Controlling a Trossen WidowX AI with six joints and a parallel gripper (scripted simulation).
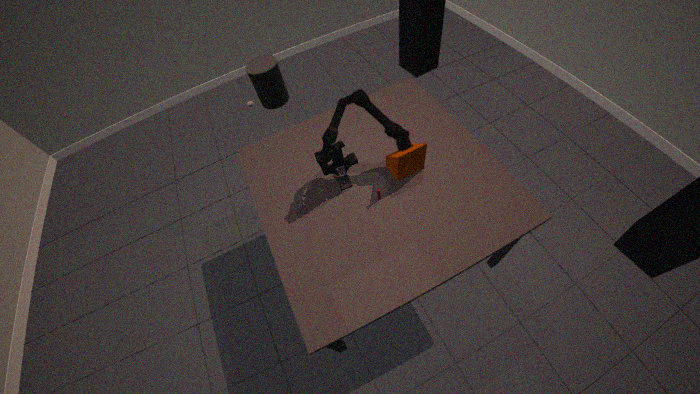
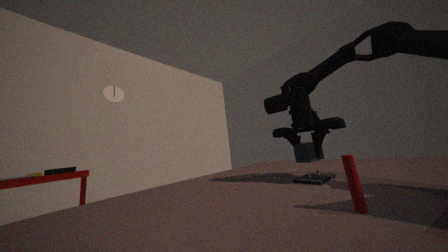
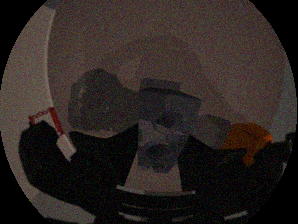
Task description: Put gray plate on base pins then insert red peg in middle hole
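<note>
Now: gripper tip 5 cm above the dark flat base. From my gripper tip the other things lie so: red peg (9 cm behind, 21 cm to the left, 2 cm below); then gray plate (3 cm above).
</note>
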